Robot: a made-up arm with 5 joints.
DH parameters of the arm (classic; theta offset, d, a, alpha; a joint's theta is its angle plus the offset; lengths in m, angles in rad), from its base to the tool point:
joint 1: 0 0.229 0 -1.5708
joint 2: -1.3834 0 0.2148 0
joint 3: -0.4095 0 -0.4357 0
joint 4: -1.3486 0 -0.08 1.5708
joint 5: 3.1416 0.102 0 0
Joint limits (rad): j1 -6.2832..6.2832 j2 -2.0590..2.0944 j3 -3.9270..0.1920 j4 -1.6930..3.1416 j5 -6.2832..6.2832
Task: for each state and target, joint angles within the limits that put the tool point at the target. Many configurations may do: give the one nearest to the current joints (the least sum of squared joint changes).
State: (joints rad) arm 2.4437 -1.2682 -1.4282 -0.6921 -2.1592
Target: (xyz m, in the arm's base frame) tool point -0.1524 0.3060 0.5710
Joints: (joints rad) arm 2.0329 -0.8431 -0.6169 -0.7045 -2.1592
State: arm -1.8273 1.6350 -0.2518 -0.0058 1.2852
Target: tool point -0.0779 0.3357 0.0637
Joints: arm -1.3428 1.7129 0.0041 0.0132 1.2852
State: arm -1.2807 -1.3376 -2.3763 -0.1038 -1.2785
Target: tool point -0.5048 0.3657 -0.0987
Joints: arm -0.6269 -1.8383 -3.0817 -0.5964 -1.2785
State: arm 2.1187 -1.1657 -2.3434 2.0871 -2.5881
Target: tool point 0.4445 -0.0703 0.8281
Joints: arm 2.9847 -1.0007 -2.6583 1.1800 -2.5881
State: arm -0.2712 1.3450 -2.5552 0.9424 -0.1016
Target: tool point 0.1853 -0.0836 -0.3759
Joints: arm -0.4238 1.7514 -1.7256 1.3253 -0.1016
